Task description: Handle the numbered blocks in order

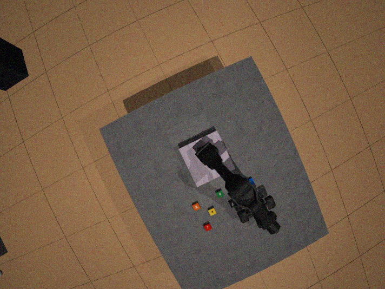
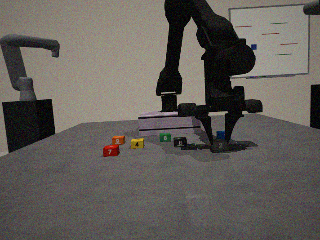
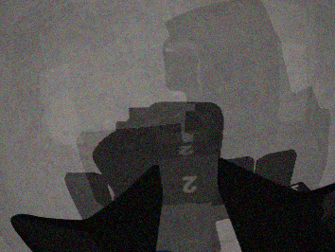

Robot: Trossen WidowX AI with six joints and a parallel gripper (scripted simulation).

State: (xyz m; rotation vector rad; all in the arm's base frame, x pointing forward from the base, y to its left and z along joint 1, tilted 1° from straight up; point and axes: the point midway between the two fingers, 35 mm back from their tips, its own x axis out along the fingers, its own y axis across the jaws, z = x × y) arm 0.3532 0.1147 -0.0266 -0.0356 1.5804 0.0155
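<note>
Now: the grey 2 block right at my gripper tip. The rest, counted from my gripper tip: green 8 block (13 cm behind, 13 cm to the right); then black 6 block (5 cm behind, 9 cm to the right); then blue 1 block (12 cm behind, 4 cm to the left).
</note>
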